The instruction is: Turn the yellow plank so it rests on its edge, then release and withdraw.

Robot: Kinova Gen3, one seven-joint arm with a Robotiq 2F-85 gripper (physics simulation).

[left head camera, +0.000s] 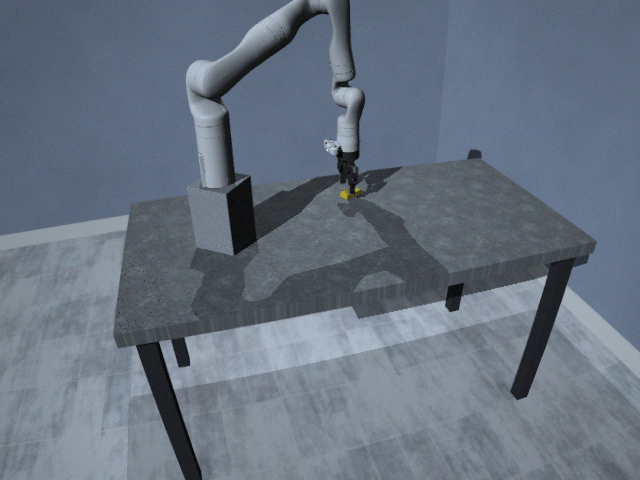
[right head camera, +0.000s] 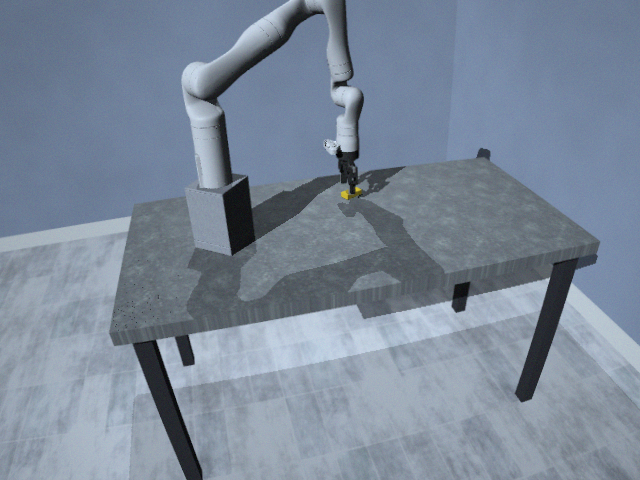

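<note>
The yellow plank [left head camera: 344, 195] [right head camera: 345, 195] is small and lies on the grey table top near its back side, right of the arm's base. It looks low and flat, but at this size I cannot tell for certain which face is down. My gripper [left head camera: 347, 188] [right head camera: 348, 187] points down at the plank and is open, with nothing held. The nearer dark finger overlaps the middle of the plank in both views. The other finger is to the left and farther back. Whether a finger touches the plank cannot be made out.
The grey table [left head camera: 480, 217] [right head camera: 480, 217] extends to the right and toward the front. The arm's block-shaped base [left head camera: 210, 219] [right head camera: 207, 219] stands on its left part. Shadows of the arm fall across the table top. A blue wall [left head camera: 103, 103] [right head camera: 103, 103] stands behind the table.
</note>
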